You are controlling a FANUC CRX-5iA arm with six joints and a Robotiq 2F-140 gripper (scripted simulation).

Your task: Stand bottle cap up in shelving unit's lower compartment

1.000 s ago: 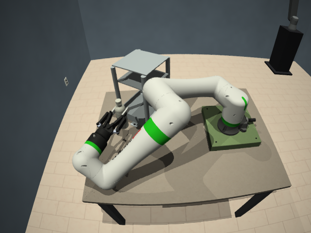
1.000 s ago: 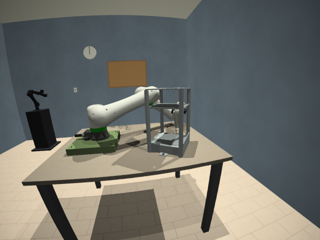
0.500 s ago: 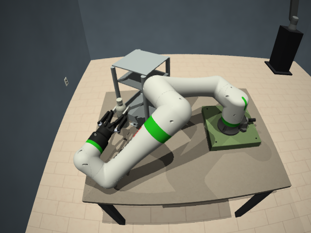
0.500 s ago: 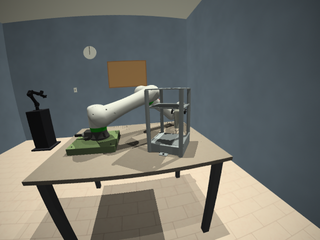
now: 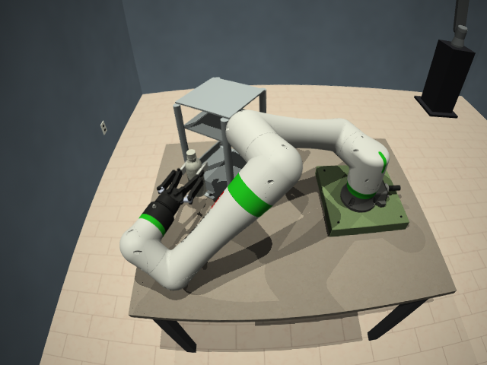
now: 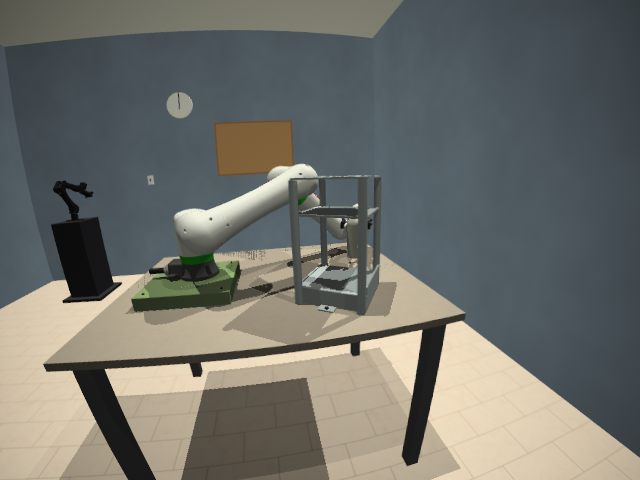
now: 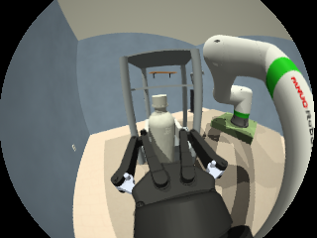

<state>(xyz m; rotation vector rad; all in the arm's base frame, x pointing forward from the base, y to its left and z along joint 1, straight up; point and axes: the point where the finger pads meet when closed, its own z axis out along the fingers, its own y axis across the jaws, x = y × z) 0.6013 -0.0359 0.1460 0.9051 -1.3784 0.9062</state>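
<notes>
Right now the grey shelving unit is 10 cm behind my hand and 15 cm to the right of it. Round my hand: pale grey bottle 1 cm above.
</notes>
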